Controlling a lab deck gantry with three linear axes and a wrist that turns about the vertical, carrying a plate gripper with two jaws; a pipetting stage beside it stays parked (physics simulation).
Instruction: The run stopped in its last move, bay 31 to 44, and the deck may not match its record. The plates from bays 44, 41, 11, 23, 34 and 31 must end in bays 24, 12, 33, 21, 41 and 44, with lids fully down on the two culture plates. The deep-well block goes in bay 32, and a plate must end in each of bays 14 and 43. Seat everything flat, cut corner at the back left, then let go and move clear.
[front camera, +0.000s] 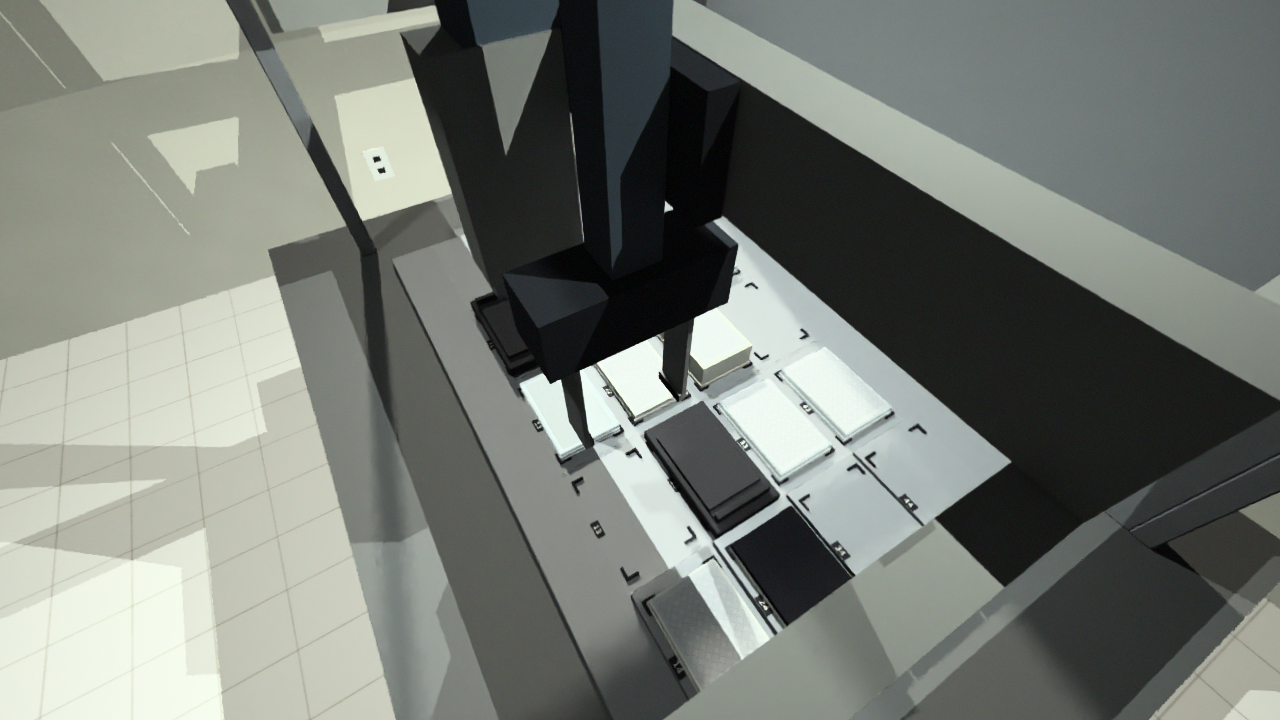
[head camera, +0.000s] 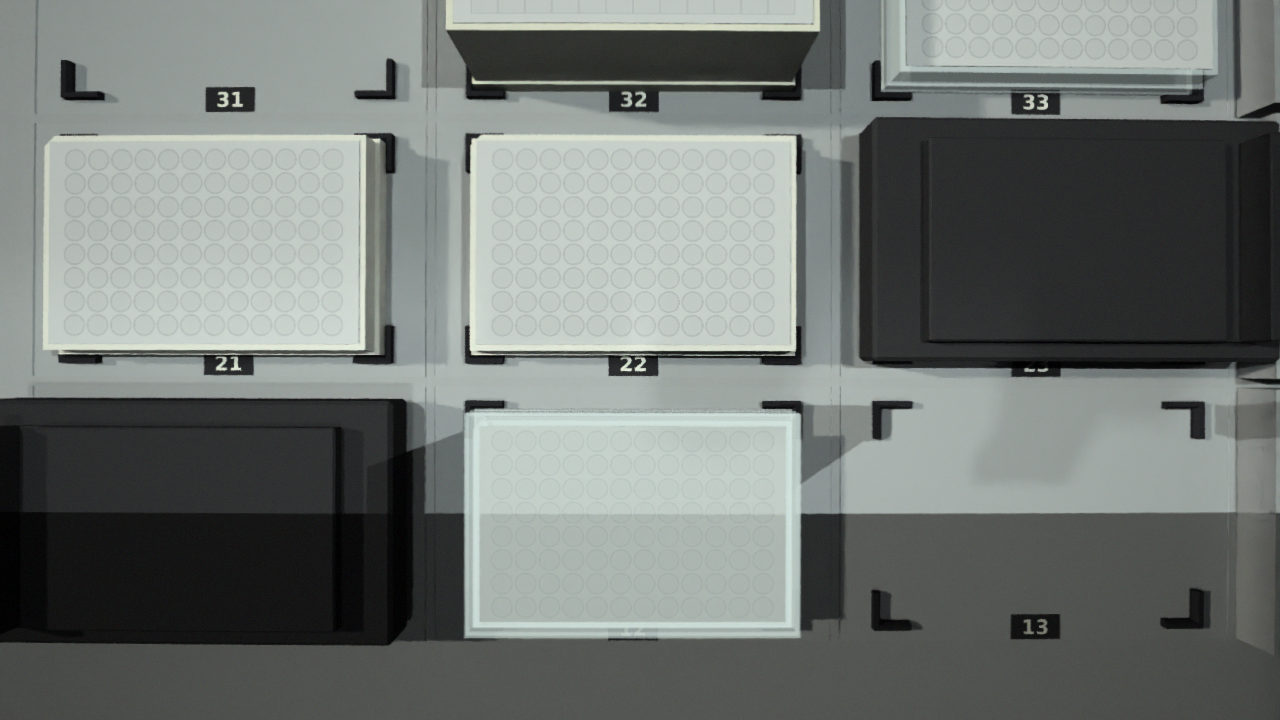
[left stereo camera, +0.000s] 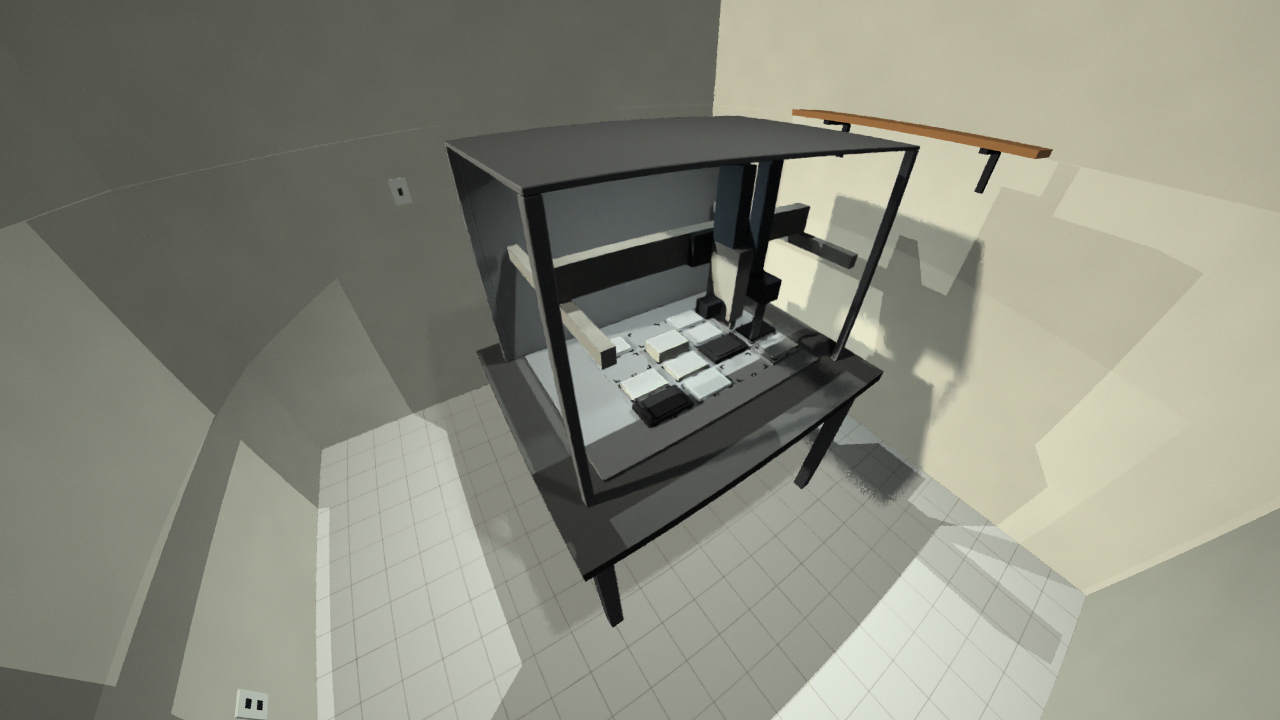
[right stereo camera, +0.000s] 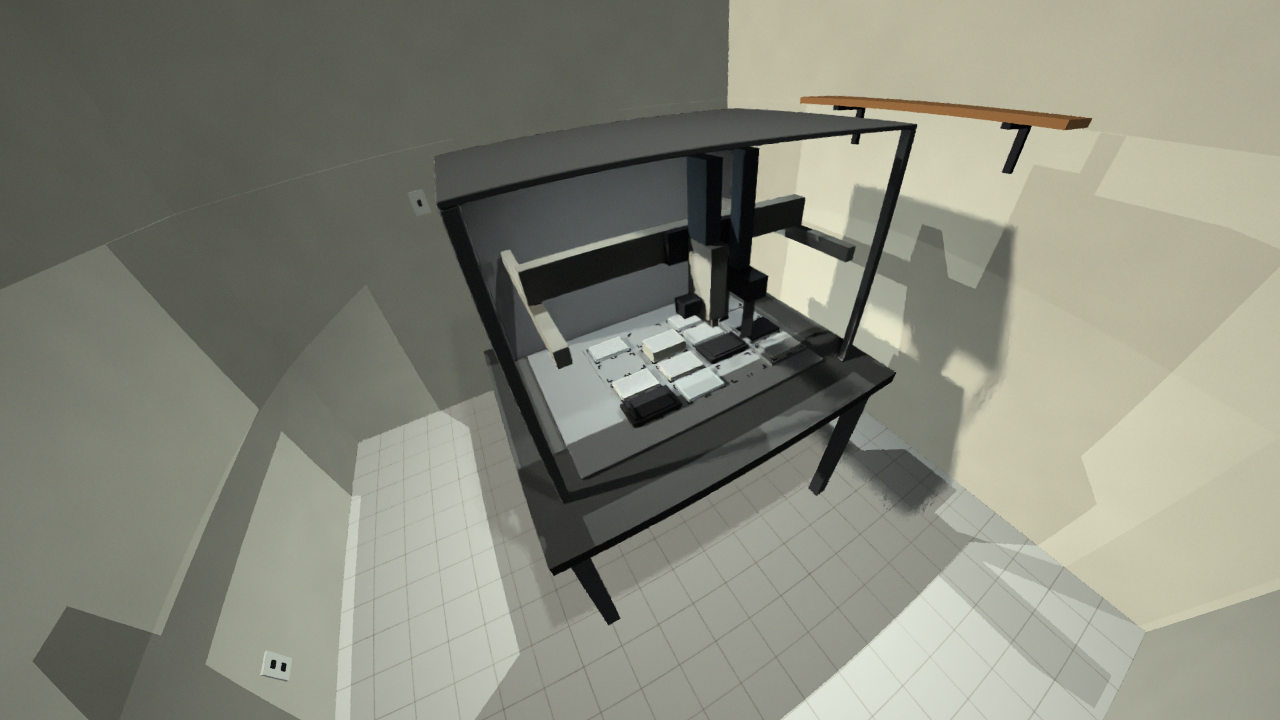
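Note:
My gripper is open and empty, high over the deck's right half; it does not show in the head view. The cream deep-well block stands in bay 32. Cream plates sit in bay 21 and bay 22. A clear-topped plate is in bay 12, another in bay 33, and a pale plate in bay 43. Black labware fills bays 11, 23 and 24. A patterned plate is in bay 14; its seating is unclear.
Bay 31's label shows an empty nest, as do the labels of bay 13, bay 34 and bay 44. A pale plate stands at the deck's back left. The pipetting stage stands beside the gripper.

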